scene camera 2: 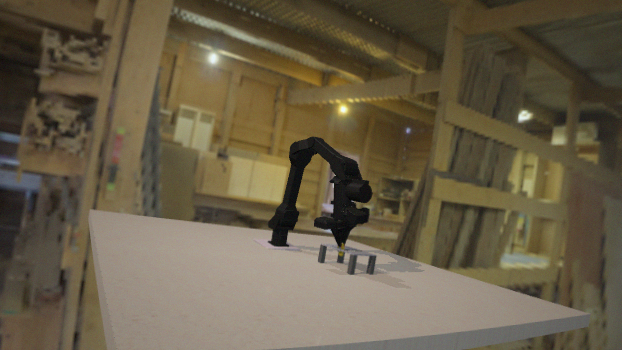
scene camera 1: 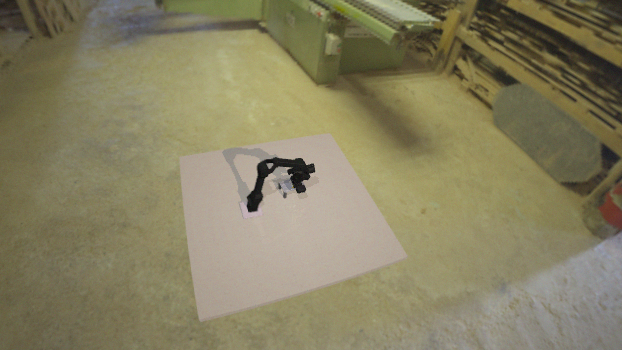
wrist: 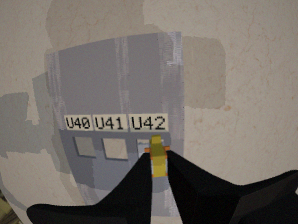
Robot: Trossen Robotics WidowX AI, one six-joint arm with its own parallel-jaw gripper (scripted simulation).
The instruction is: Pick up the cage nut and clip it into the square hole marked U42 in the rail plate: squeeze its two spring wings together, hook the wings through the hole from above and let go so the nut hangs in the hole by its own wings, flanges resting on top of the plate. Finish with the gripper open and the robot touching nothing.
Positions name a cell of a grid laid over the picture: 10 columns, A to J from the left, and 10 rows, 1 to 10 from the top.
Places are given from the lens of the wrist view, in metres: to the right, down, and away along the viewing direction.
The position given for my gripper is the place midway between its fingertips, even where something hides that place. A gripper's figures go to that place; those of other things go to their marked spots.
my gripper (wrist: F8): 0.01, 0.03, 0.10
yellow cage nut (wrist: F8): 0.01, 0.03, 0.09
